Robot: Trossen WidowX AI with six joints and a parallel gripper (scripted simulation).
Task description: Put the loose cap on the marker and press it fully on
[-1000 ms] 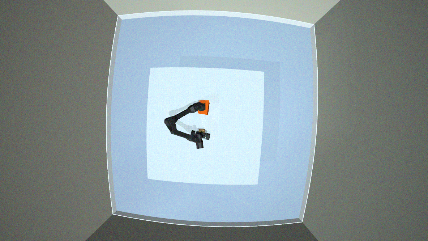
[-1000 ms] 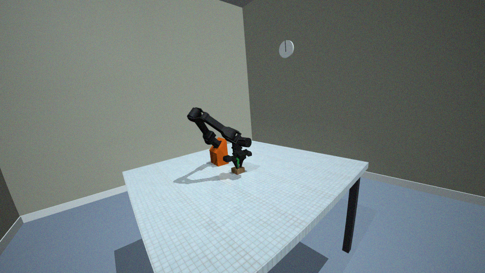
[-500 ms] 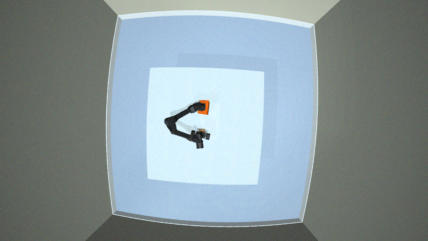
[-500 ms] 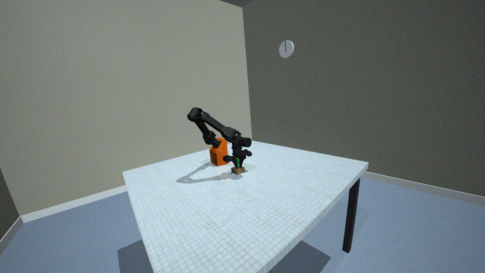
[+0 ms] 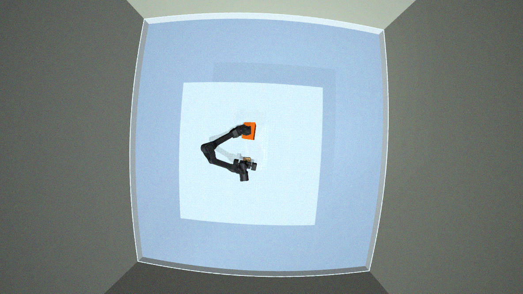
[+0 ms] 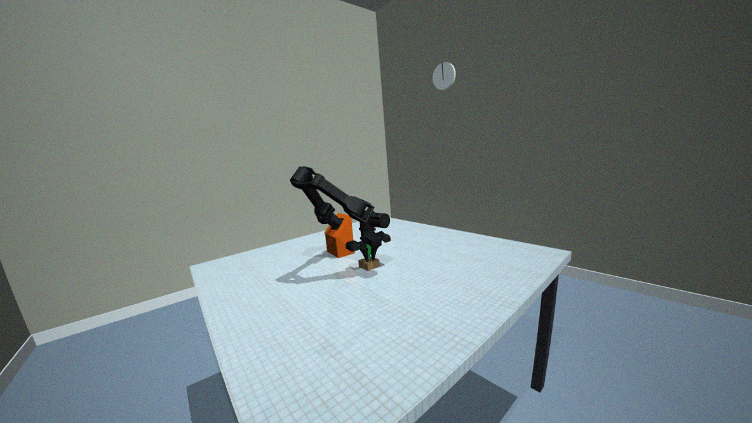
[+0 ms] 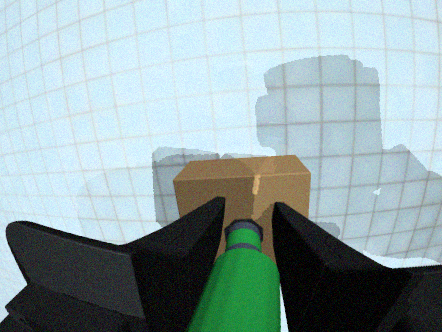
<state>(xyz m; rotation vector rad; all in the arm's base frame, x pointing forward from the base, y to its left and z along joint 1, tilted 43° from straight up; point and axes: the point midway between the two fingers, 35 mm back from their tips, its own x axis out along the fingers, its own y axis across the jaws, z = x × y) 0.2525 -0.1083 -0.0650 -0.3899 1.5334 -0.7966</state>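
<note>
The holder block is 20 mm below my gripper tip and 20 mm behind it. From my gripper tip the other things lie so: green cap (50 mm above, 10 mm to the left, 10 mm behind).
</note>
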